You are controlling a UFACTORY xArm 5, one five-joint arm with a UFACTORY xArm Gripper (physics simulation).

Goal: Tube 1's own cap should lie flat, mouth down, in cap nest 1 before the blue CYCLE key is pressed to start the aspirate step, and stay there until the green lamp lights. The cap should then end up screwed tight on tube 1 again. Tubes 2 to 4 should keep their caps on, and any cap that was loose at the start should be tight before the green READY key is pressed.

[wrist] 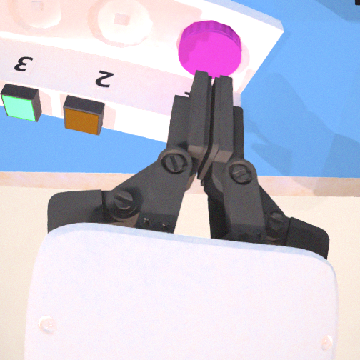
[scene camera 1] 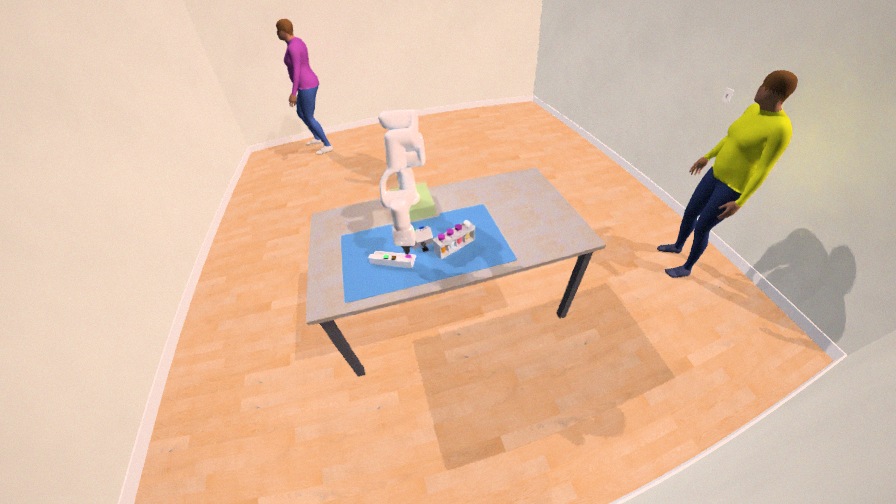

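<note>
A magenta cap (scene camera 1: 407, 256) (wrist: 210, 50) sits flat, closed top up, at the end position of the white cap nest block (scene camera 1: 401, 262) (wrist: 262, 25); its mouth is hidden. My gripper (scene camera 1: 406, 251) (wrist: 206, 93) is shut and empty, with its tips over the cap's near edge; contact cannot be told. On the block's front, a square (wrist: 21, 107) shows bright green and another (wrist: 82, 121) dull amber. The tube rack (scene camera 1: 445, 252) holds tubes with magenta caps (scene camera 1: 449, 231) and one with a whitish top (scene camera 1: 467, 223). A blue key (scene camera 1: 421, 227) shows on the small white console (scene camera 1: 424, 236).
The blue mat (scene camera 1: 369, 285) lies on the grey table (scene camera 1: 532, 206). A green block (scene camera 1: 422, 200) stands behind, near the arm. A small dark piece (scene camera 1: 425, 248) is in front of the console. Two people stand away from the table.
</note>
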